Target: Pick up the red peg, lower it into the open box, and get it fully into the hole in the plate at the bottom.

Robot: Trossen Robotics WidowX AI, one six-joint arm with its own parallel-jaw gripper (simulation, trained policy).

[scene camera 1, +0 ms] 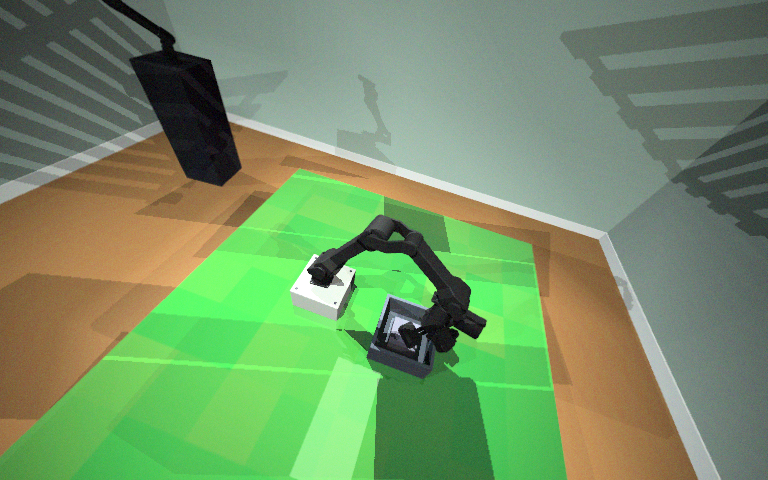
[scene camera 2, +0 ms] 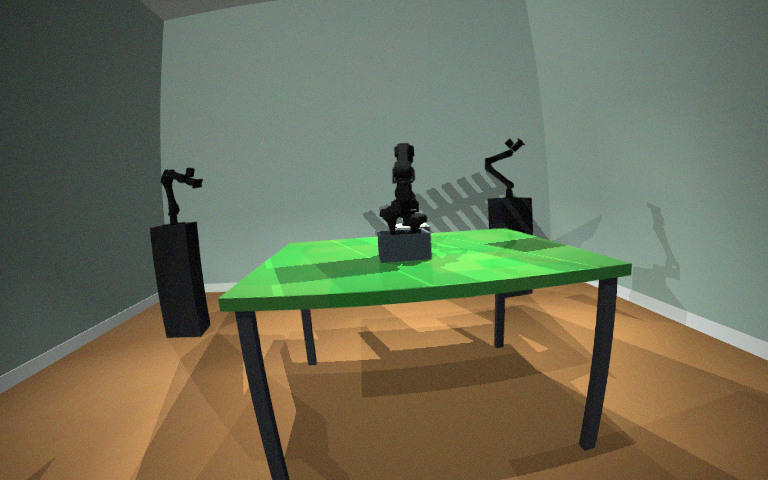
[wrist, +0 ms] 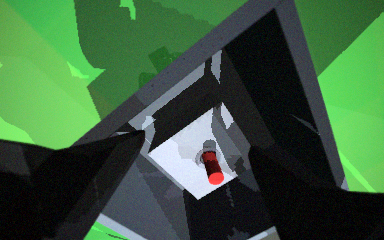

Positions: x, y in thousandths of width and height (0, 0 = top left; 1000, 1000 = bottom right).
Labels:
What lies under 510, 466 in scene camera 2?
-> My gripper.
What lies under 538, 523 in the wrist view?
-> A pale plate.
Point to a grey box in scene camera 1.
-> At 548, 759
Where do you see a grey box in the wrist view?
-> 676, 277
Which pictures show my gripper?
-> Scene camera 1, scene camera 2 and the wrist view: all of them.

